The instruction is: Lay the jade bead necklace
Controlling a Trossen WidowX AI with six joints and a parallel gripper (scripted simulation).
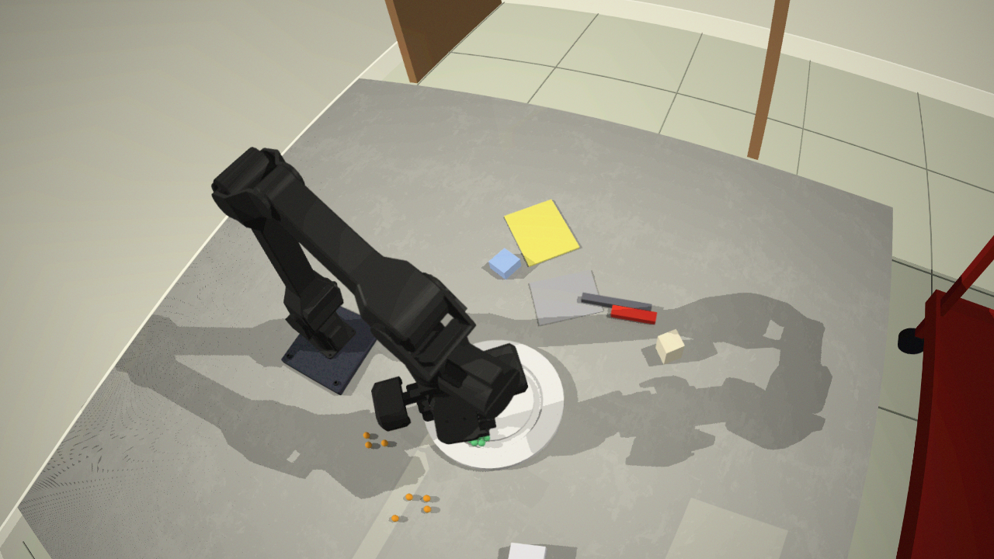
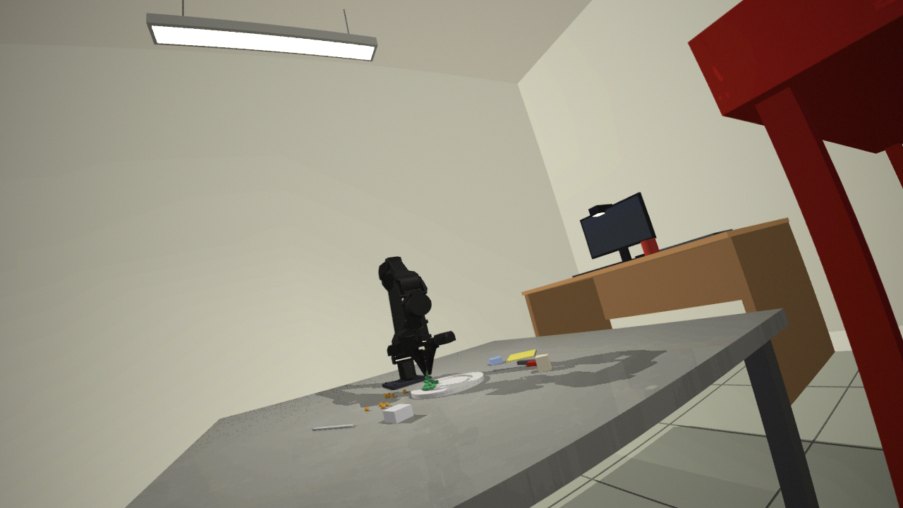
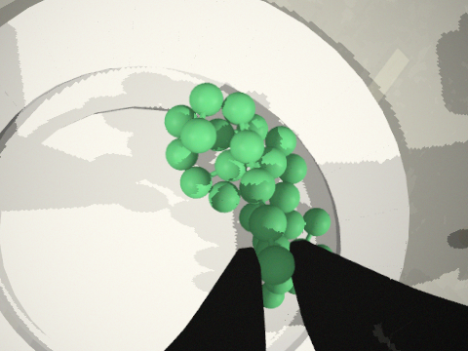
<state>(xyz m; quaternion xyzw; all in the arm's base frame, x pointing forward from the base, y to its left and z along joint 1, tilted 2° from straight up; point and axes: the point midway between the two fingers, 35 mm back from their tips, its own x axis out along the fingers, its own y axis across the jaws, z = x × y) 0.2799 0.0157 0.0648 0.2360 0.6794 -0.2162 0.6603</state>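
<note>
The inner disc lies 40 mm to the left of my gripper tip, 30 mm below it and 10 mm ahead of it. Also, from my gripper tip: grey rod (250 mm to the right, 100 mm ahead, 40 mm below); then grey sheet (250 mm to the left, 40 mm below, 10 mm behind); then bead board (40 mm to the left, 40 mm below, 10 mm ahead).
</note>
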